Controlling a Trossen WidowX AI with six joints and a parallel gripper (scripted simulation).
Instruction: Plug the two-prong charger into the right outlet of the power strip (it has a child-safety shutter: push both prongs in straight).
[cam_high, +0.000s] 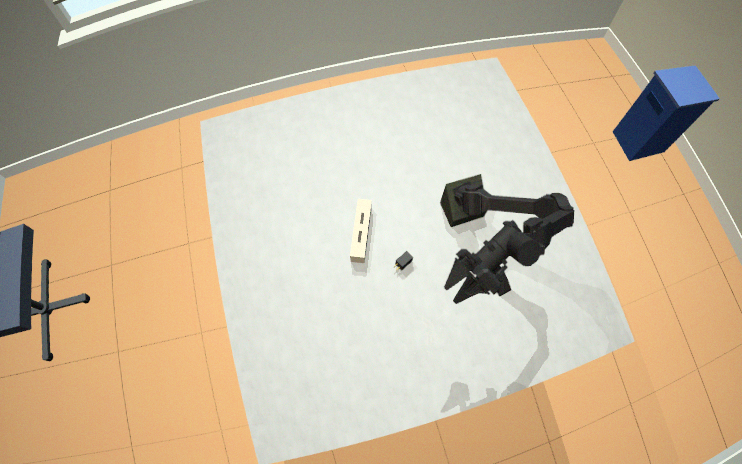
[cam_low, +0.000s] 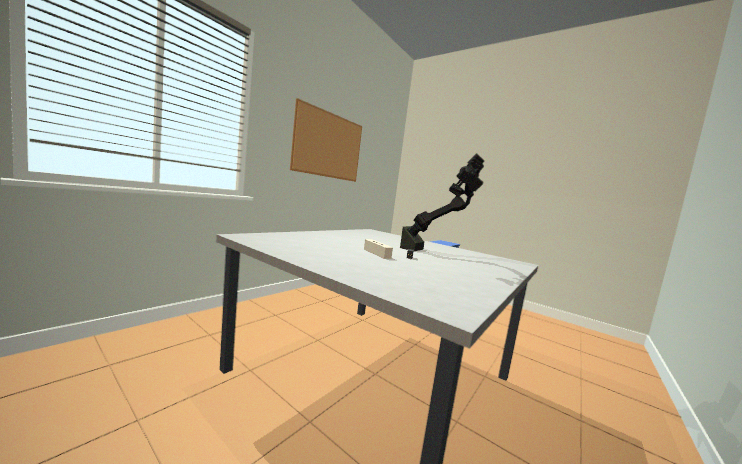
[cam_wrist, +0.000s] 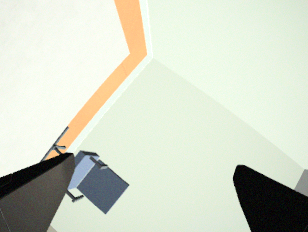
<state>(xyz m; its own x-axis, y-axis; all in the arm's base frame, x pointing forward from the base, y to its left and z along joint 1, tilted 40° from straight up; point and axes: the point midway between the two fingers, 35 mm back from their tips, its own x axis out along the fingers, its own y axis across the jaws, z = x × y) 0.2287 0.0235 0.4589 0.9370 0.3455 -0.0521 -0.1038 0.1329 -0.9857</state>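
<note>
Now: the charger 380 mm below my gripper tip, 220 mm to the right of it and 10 mm behind it.
</note>
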